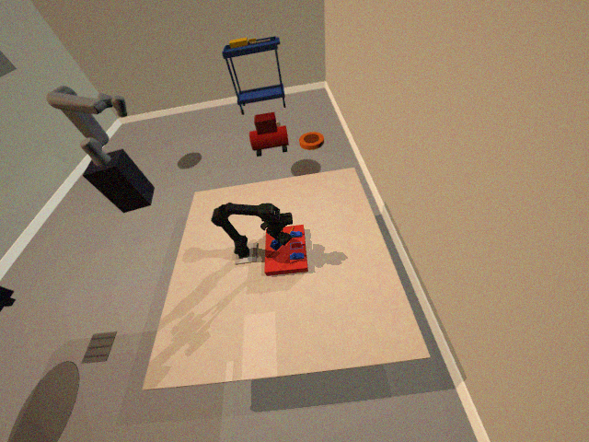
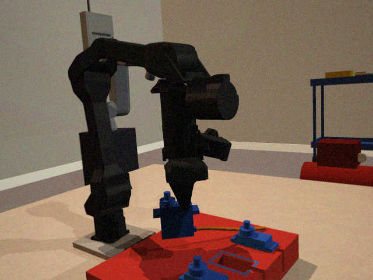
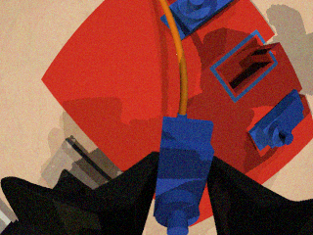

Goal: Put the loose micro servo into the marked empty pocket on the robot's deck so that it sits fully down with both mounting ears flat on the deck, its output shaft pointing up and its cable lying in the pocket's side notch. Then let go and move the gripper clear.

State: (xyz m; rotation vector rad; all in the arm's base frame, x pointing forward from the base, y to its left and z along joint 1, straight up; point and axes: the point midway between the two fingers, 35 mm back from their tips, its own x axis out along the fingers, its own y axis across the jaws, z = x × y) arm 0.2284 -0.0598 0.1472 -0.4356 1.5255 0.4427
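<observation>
My gripper tip is now 100 mm above the red deck and 10 mm past it.
</observation>
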